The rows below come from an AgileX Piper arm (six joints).
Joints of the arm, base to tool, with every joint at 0 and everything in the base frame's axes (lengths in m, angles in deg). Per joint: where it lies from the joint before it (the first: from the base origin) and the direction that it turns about. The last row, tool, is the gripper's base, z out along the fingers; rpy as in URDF.
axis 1: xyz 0 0 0.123 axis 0 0 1
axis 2: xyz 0 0 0 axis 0 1 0
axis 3: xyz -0.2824 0 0.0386 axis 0 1 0
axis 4: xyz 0.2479 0 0.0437 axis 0.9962 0 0.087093
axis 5: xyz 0 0 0 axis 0 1 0
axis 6: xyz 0.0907 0 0.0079 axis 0.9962 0 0.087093
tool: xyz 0 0 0 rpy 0 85 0
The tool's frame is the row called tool.
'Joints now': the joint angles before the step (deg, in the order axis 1, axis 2, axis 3, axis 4, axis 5, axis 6). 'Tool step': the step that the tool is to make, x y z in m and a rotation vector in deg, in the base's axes. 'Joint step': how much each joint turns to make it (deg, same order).
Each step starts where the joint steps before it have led.
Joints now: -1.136 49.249 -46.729 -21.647 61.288 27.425
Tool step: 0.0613 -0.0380 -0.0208 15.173 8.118 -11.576
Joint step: -16.006 18.425 -7.999 16.138 -1.124 -5.515
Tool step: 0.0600 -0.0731 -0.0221 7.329 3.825 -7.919
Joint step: -11.991 19.685 -13.600 7.214 0.150 -5.736
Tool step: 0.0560 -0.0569 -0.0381 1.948 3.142 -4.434
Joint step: -3.376 17.834 -14.303 -0.223 0.137 1.158
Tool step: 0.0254 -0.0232 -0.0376 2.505 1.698 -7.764
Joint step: -0.798 9.505 -6.018 -0.138 -0.850 7.116
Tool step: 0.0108 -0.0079 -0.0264 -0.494 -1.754 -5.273
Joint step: -0.005 3.836 0.025 -0.401 -5.690 5.407
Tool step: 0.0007 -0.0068 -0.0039 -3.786 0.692 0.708
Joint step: -0.003 0.712 -0.138 -4.197 -2.057 1.138
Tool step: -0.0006 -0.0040 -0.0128 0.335 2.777 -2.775
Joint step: -0.120 2.069 -0.655 -2.129 1.308 3.583
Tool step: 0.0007 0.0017 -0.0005 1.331 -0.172 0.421
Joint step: -0.027 0.120 -0.159 1.608 0.552 -1.235
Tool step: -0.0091 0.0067 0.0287 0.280 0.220 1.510
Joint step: 0.001 -4.216 0.307 0.602 4.153 -2.020
